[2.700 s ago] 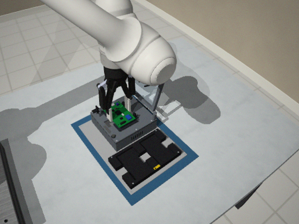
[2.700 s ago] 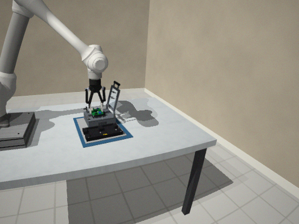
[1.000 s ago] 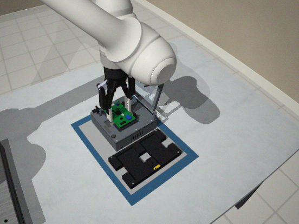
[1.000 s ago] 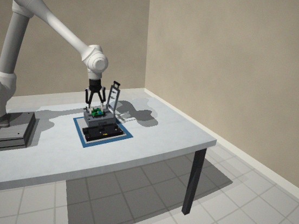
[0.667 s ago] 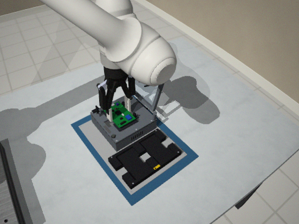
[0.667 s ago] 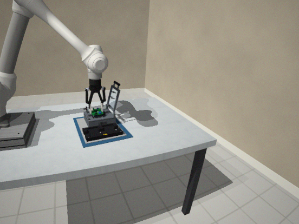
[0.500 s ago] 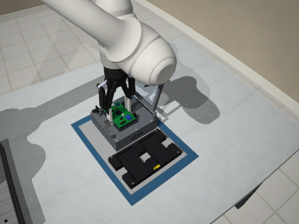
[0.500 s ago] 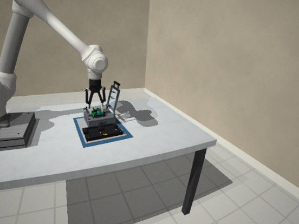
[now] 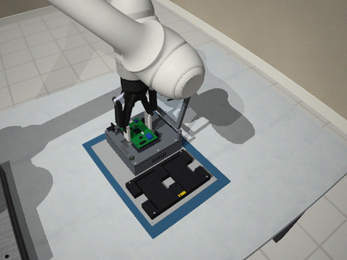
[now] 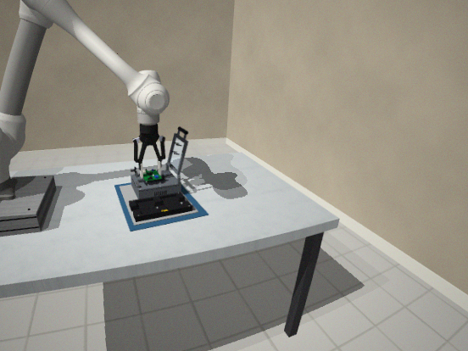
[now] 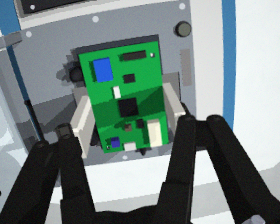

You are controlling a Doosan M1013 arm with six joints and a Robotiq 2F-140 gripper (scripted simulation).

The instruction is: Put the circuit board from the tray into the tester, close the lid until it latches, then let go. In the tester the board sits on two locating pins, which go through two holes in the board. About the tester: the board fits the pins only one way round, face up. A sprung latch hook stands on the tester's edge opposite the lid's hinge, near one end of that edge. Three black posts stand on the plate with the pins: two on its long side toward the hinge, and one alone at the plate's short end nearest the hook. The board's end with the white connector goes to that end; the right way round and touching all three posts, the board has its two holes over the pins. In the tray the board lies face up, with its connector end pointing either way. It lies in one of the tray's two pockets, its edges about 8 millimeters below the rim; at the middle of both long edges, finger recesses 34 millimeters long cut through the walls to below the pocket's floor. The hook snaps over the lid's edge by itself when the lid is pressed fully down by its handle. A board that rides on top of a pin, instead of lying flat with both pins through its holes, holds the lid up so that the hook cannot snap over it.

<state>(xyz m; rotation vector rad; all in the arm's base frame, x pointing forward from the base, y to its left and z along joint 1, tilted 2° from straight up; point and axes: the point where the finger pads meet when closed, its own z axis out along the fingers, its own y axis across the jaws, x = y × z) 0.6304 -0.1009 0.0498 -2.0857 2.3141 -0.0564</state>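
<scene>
The green circuit board is 20 mm below my hand. From my hand the other things lie so: latch hook 60 mm to the left, 50 mm behind, 20 mm below; tester lid 120 mm ahead, 80 mm above, 10 mm to the right.
</scene>
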